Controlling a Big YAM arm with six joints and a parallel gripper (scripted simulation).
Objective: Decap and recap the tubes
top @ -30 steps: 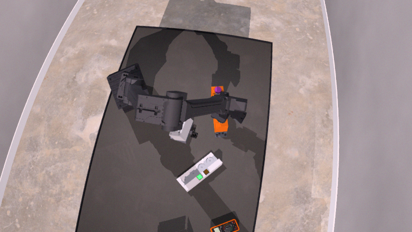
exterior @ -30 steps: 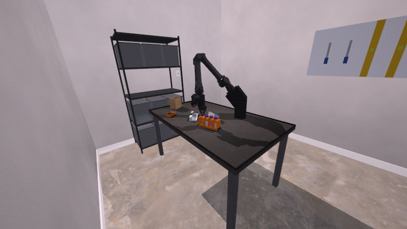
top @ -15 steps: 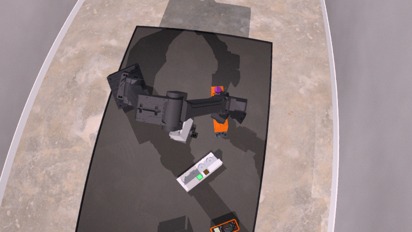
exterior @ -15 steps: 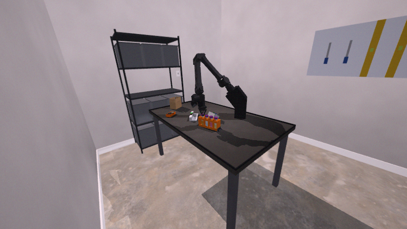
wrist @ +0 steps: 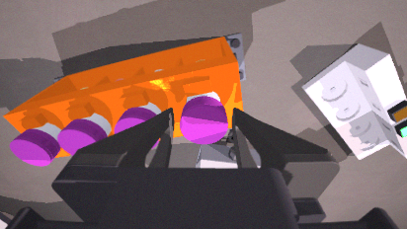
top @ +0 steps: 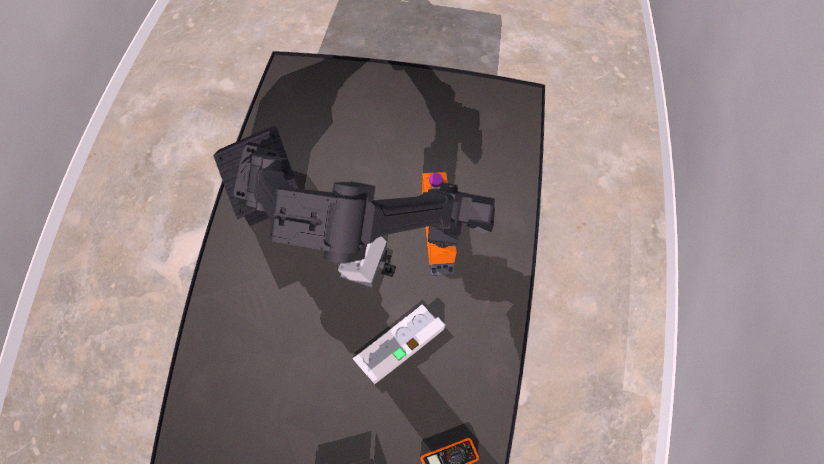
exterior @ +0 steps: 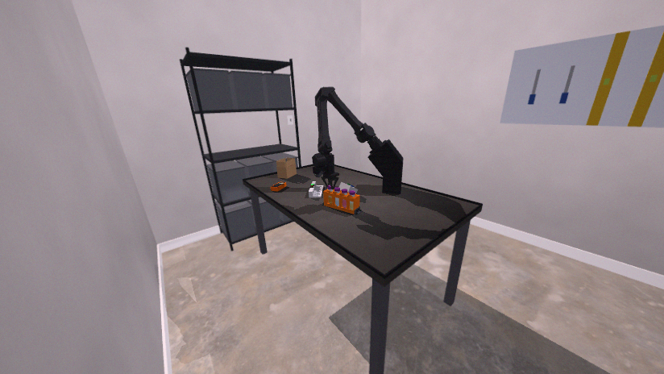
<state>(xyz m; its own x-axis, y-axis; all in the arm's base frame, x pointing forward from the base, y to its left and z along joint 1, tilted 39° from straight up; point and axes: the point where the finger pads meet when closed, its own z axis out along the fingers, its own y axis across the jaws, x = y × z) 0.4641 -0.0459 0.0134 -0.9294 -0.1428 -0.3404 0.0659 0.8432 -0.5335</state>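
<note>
Now: the cap right at my hand. The rest, counted from my hand: green key 22 cm behind, 5 cm to the right, 5 cm below; blue key 21 cm behind, 5 cm below; key housing 20 cm behind, 3 cm to the right, 6 cm below.
</note>
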